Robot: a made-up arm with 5 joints. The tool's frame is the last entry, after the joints. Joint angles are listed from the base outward. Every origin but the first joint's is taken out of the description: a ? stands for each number. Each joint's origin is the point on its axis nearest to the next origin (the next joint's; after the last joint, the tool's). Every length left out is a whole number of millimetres.
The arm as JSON. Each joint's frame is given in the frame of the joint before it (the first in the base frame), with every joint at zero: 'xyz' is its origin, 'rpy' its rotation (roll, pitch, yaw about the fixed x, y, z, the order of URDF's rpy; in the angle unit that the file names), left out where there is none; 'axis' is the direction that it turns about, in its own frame. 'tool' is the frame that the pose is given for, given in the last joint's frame.
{
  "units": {
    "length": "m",
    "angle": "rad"
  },
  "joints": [
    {
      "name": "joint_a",
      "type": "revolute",
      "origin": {
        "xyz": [
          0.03,
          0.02,
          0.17
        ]
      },
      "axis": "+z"
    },
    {
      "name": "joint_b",
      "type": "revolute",
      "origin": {
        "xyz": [
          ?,
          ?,
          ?
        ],
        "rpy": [
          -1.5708,
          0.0,
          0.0
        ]
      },
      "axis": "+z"
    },
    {
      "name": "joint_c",
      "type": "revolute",
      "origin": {
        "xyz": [
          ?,
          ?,
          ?
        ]
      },
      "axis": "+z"
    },
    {
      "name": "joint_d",
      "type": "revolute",
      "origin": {
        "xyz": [
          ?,
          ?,
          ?
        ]
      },
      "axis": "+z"
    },
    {
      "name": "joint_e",
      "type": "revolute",
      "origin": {
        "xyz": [
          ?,
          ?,
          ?
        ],
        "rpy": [
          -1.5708,
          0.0,
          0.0
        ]
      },
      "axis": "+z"
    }
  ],
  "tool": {
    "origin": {
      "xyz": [
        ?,
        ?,
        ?
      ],
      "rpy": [
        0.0,
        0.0,
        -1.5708
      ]
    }
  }
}
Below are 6 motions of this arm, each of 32 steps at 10 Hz.
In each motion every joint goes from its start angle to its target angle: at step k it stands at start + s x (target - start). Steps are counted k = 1, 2, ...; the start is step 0. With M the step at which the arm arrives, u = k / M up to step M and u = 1 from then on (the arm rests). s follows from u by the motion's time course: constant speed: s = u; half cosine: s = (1 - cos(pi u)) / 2; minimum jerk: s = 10 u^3 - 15 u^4 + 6 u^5.
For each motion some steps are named. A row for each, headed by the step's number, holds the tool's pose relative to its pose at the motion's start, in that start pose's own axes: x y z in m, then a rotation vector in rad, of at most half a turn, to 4 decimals.
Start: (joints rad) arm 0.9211 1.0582 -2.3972 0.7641 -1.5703
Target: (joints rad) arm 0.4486 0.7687 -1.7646 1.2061 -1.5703
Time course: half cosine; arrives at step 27
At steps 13, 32:
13: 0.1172 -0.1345 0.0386 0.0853 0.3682 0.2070
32: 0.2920 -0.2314 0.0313 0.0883 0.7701 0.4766

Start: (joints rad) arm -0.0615 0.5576 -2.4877 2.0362 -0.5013
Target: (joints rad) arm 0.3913 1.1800 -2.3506 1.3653 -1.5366
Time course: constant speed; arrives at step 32
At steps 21, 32:
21: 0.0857 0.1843 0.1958 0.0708 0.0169 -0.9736
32: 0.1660 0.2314 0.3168 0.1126 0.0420 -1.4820

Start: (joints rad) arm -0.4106 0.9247 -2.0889 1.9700 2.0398
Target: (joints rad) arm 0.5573 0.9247 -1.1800 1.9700 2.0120
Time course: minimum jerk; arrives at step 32
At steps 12, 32:
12: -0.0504 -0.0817 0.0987 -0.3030 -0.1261 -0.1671
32: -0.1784 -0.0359 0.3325 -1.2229 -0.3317 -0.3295

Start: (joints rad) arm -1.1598 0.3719 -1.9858 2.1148 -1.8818
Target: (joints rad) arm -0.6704 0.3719 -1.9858 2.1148 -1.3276
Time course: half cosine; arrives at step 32
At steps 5, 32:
5: -0.0046 0.0110 -0.0008 0.0133 0.0040 0.0074
32: -0.0379 0.1965 0.0073 0.2332 0.0079 0.1224

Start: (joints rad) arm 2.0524 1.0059 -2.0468 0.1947 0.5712
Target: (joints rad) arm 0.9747 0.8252 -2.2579 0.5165 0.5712
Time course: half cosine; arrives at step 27
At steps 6, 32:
6: -0.0623 0.0496 -0.0188 -0.0581 -0.0753 0.0832
32: -0.5135 0.1765 -0.3875 -0.5027 -0.6655 0.6858

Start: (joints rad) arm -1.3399 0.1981 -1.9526 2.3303 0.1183
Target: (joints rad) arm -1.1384 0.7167 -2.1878 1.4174 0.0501
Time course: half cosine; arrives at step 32
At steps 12, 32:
12: 0.0343 0.0762 -0.0150 -0.1962 -0.0076 -0.0763
32: 0.1351 0.2121 -0.0367 -0.6304 0.0001 -0.2638

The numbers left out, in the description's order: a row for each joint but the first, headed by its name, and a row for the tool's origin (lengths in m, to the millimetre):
joint_b: -0.01 -0.05 0.0
joint_c: 0.02 -0.18 0.0
joint_d: 0.07 0.3 0.0
joint_e: 0.13 0.15 0.0
tool: -0.02 0.01 0.0

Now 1 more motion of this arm.
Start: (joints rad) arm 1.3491 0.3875 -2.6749 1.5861 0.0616
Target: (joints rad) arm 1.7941 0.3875 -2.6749 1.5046 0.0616
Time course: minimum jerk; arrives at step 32
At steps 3, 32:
3: 0.0014 0.0001 0.0001 -0.0005 0.0021 -0.0024
32: 0.1947 -0.0136 -0.0207 -0.0615 0.3052 -0.3281

